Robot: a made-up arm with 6 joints.
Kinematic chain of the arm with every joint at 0, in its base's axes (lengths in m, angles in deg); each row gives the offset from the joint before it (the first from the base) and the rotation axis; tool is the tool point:
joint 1: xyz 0 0 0.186 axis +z
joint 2: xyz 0 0.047 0 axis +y
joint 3: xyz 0 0 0.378 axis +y
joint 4: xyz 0 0 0.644 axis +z
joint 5: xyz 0 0 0 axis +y
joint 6: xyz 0 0 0.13 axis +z
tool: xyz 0 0 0
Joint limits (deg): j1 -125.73..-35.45 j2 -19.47..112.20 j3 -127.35..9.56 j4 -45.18..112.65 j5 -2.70..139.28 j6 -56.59..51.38
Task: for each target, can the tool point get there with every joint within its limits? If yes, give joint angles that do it. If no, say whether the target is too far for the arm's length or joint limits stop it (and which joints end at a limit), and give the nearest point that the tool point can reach.
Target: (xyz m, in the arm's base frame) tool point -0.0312 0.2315 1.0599
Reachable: yes | joints -55.65 16.49 -58.19 29.04 113.53 -29.08
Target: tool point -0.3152 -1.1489 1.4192
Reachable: no: too far | nearest point -0.2120 -0.7726 1.0153 | short by 0.562 m
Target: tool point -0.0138 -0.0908 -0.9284
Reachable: no: joint limits stop it (at a limit: joint 2, joint 3) | nearest point -0.1197 -0.7874 -0.3760 | short by 0.895 m
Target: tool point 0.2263 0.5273 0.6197
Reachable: yes | joints -107.43 8.96 -105.09 4.94 100.79 -14.67
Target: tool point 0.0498 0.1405 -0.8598
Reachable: no: joint limits stop it (at a limit: joint 2, joint 3, joint 4) | nearest point 0.1780 0.5022 -0.1061 | short by 0.846 m
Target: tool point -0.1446 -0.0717 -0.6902
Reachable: no: joint limits stop it (at a limit: joint 1, joint 2, joint 3) | nearest point -0.4344 -0.6527 -0.3554 | short by 0.730 m
